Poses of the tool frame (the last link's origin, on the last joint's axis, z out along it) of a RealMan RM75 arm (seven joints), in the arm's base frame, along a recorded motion.
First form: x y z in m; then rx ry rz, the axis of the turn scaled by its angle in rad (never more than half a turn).
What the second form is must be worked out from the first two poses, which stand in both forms.
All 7 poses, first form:
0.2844 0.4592 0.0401 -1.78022 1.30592 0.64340
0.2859 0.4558 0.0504 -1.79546 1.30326 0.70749
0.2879 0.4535 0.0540 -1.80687 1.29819 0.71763
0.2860 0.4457 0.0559 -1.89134 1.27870 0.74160
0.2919 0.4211 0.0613 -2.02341 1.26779 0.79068
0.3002 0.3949 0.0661 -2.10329 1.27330 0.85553
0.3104 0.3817 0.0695 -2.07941 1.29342 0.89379
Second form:
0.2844 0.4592 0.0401 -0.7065 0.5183 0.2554 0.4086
0.2859 0.4558 0.0504 -0.7082 0.5141 0.2791 0.3954
0.2879 0.4535 0.0540 -0.7113 0.5111 0.2825 0.3912
0.2860 0.4457 0.0559 -0.7344 0.4965 0.2880 0.3621
0.2919 0.4211 0.0613 -0.7653 0.4795 0.2991 0.3081
0.3002 0.3949 0.0661 -0.7788 0.4715 0.3168 0.2659
0.3104 0.3817 0.0695 -0.7693 0.4785 0.3307 0.2642

